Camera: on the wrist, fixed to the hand. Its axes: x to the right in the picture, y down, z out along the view.
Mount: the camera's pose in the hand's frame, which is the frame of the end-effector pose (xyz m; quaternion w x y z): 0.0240 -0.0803 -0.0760 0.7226 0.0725 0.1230 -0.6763
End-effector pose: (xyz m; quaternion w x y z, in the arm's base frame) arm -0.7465 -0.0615 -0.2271 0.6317 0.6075 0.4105 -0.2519
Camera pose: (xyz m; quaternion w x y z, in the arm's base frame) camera -0.8154 0.0060 -0.2862 0.1916 0.2381 0.7669 -0.5643
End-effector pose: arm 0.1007 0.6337 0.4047 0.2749 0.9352 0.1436 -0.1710
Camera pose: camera 0.1115 0.7456 0.4179 0.0025 -0.6196 -0.7577 0.2049
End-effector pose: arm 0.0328 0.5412 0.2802 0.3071 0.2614 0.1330 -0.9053
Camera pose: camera -0.0039 0.6223 0.2104 0.4257 -0.2326 -0.2451 0.8394
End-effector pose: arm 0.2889 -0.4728 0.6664 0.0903 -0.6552 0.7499 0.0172
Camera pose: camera 0.3565 -0.5186 0.7448 0.0321 -0.9762 0.1111 -0.1836
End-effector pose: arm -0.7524 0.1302 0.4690 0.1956 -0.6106 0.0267 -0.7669
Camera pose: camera -0.8501 0.1812 0.4945 0.3364 0.3508 0.4252 0.7635
